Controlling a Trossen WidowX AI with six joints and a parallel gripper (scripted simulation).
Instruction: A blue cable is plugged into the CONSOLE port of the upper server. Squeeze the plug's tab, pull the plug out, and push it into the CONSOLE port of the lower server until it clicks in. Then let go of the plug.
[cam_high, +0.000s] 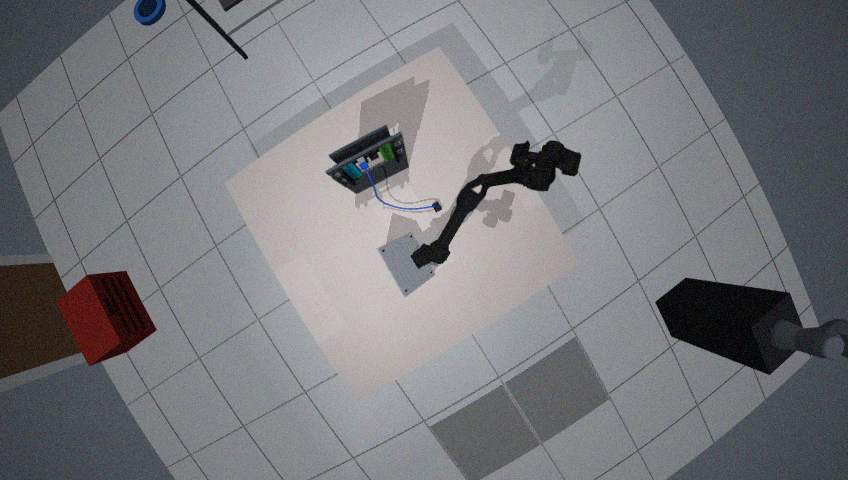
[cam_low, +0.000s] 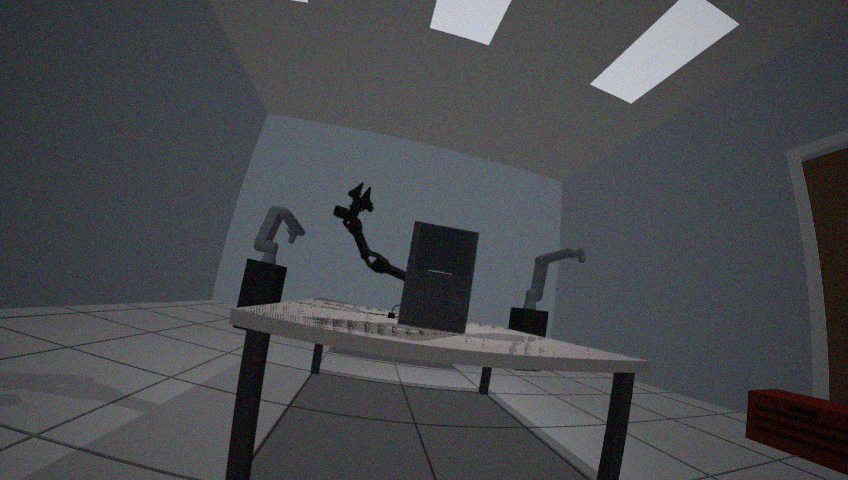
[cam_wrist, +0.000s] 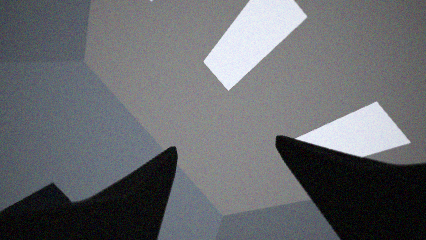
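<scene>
My gripper tip is 31 cm short of the blue plug, 42 cm to the right of it and 28 cm above it.
</scene>
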